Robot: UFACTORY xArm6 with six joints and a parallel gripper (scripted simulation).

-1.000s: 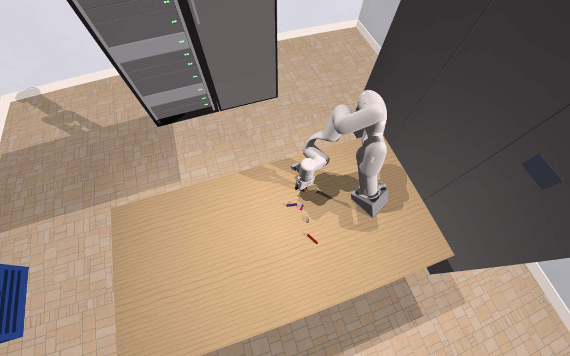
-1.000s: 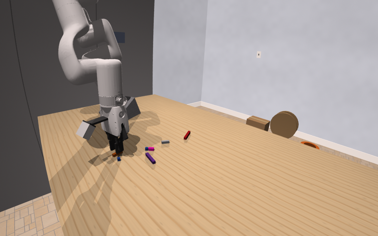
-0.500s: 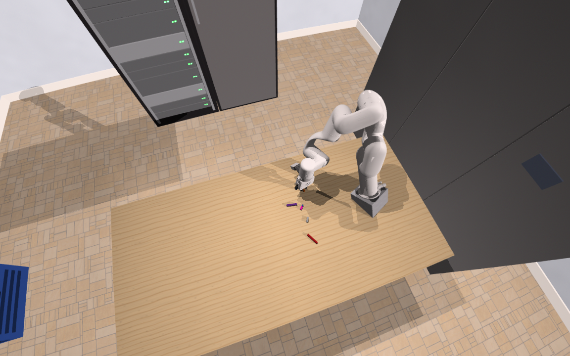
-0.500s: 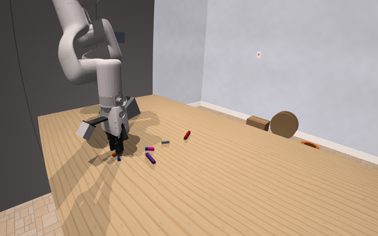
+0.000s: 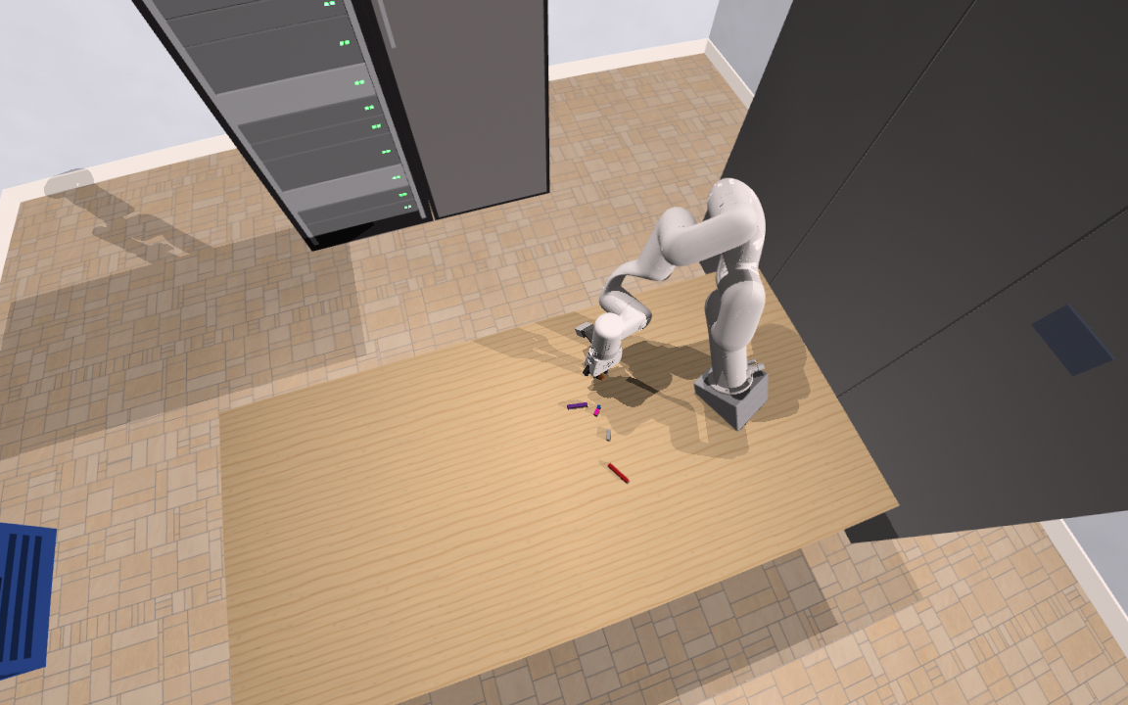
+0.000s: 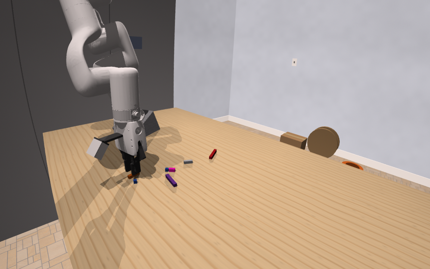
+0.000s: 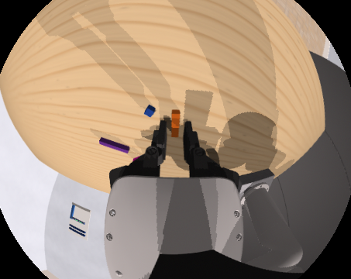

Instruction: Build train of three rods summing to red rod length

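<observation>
The orange rod lies 3 cm below my hand. From my hand the other things lie so: purple rod: 9 cm ahead, 8 cm to the left, 3 cm below; magenta rod: 12 cm to the left, 4 cm ahead, 3 cm below; grey rod: 19 cm to the left, 3 cm below, 2 cm ahead.
</observation>
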